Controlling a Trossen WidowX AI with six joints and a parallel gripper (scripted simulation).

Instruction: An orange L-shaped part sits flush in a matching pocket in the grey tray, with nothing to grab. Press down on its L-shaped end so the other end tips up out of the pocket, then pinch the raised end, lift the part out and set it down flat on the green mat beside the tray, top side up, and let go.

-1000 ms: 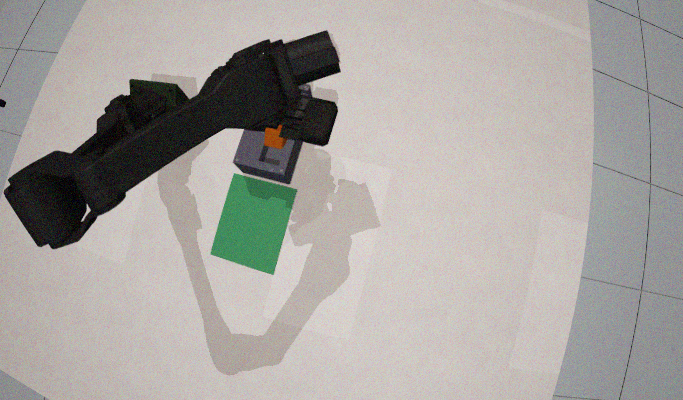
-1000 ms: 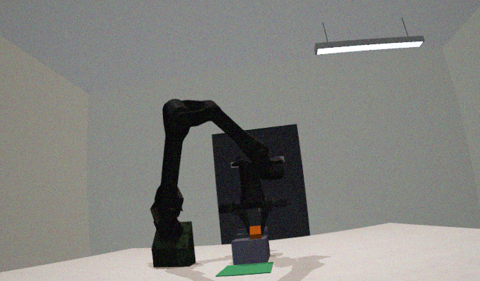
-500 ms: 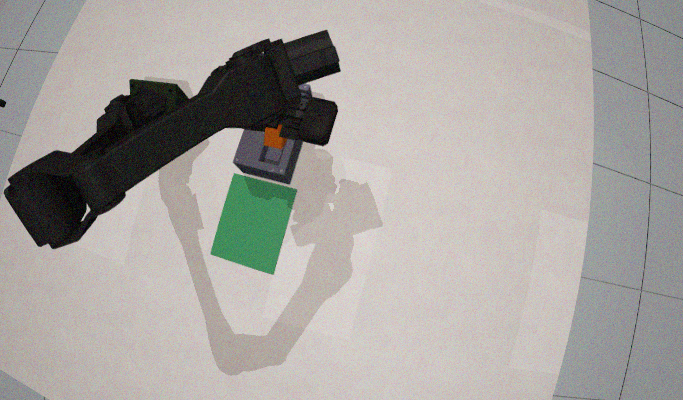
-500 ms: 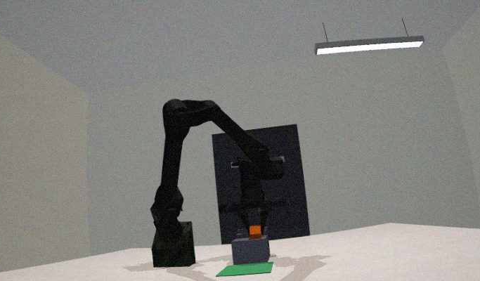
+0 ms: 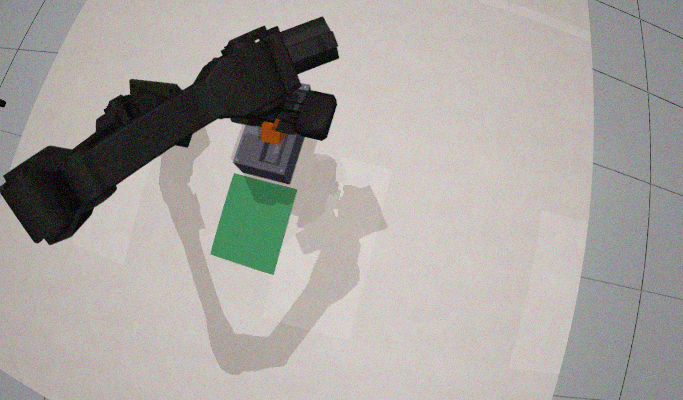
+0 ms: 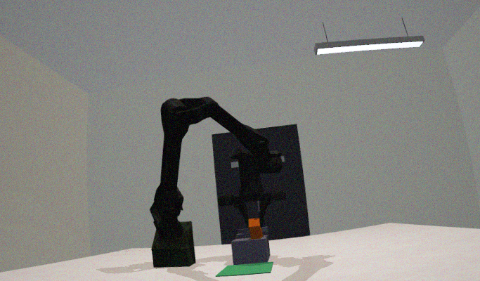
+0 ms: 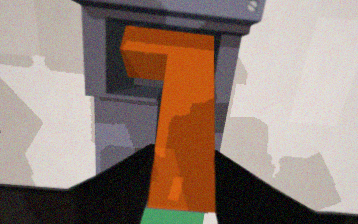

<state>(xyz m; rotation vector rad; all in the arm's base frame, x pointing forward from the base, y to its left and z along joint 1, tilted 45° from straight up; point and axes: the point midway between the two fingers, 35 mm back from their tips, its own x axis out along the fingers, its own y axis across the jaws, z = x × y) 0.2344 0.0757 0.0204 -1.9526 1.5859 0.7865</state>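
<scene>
The green mat is 15 cm to the right of my gripper tip and 11 cm below it. The rest, counted from my gripper tip: orange L-shaped part 2 cm behind, 3 cm to the left, 3 cm below.
</scene>
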